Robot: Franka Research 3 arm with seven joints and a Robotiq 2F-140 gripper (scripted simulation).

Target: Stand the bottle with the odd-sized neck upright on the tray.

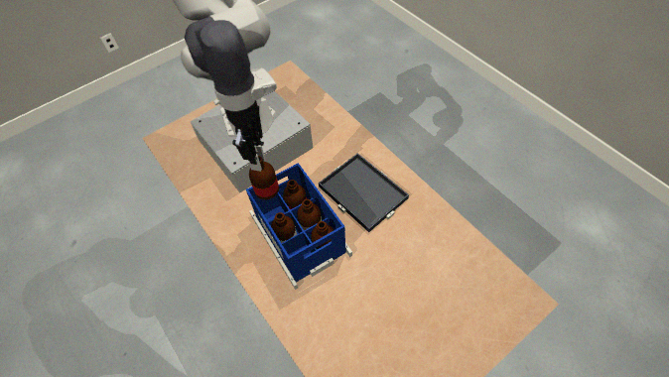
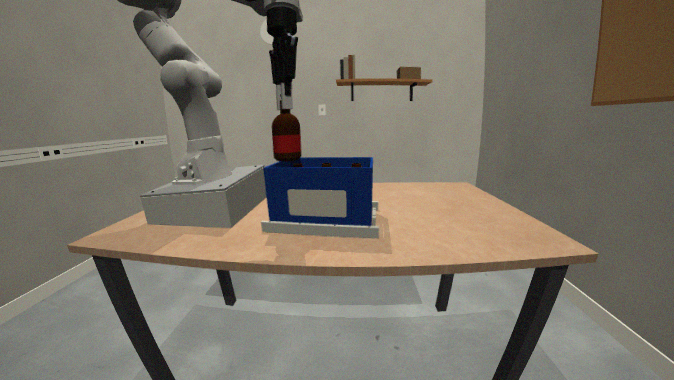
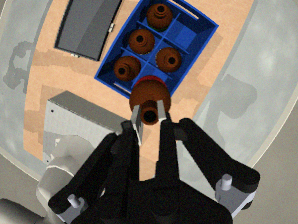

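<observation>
The bottle is 80 mm below my hand. Also, from my hand: blue crate 90 mm ahead, 40 mm to the left, 270 mm below; then dark grey tray 60 mm ahead, 310 mm to the left, 340 mm below.
</observation>
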